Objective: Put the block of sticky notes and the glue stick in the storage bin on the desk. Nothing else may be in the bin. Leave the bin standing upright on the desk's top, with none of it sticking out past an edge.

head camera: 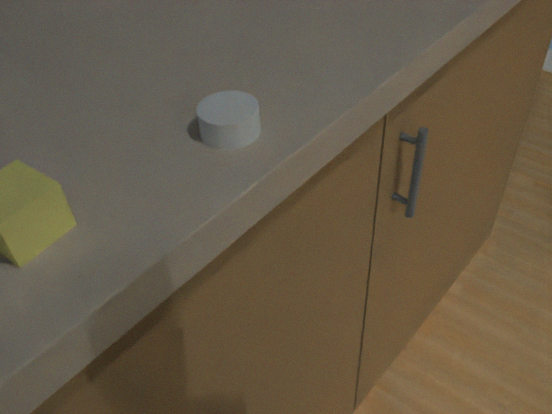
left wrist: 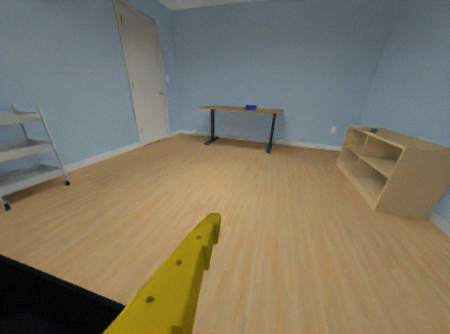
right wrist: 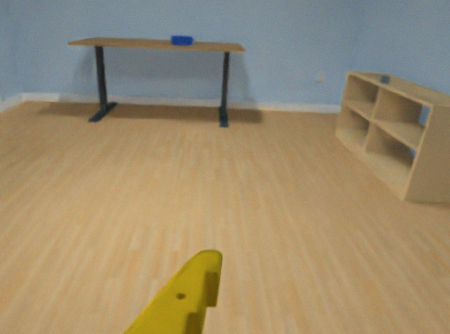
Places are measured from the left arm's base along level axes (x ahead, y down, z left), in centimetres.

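Where they show: left hand at its tool point: [left wrist: 219, 224]; right hand at its tool point: [right wrist: 220, 272].
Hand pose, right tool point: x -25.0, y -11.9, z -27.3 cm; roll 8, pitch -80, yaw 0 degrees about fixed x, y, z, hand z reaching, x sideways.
Things, the pixels of their top centre, and the offset from my right tool point. Level surfaces: height alone.
- yellow block at its top centre: [head camera: 7, 190] dx +58.4, dy -5.5, dz -0.5 cm
- far desk at its surface level: dy +17.7 cm
- short white cylinder at its top centre: [head camera: 227, 107] dx +54.2, dy -4.0, dz -17.6 cm
- grey counter at its surface level: dy -1.6 cm
A yellow block [head camera: 32, 215], which looks like the block of sticky notes, sits on a grey counter top, cut off by the left edge of the head view. A blue bin [left wrist: 251, 107] [right wrist: 182, 40] stands on the far desk [left wrist: 225, 108] [right wrist: 130, 44] in both wrist views; its inside is hidden. I cannot make out the glue stick in these views. My left gripper [left wrist: 215, 220] is open, one notched jaw in view over the floor. My right gripper [right wrist: 214, 257] is open too, its one jaw in view over the floor. Both are far from the desk.
A short white cylinder [head camera: 229, 120] stands near the edge of the grey counter [head camera: 125, 65], above wooden cabinet doors. A wooden shelf unit [left wrist: 417, 182] [right wrist: 430, 165] stands right, a small dark thing [left wrist: 373, 130] [right wrist: 385, 79] on top. A white cart [left wrist: 50, 140] stands left.
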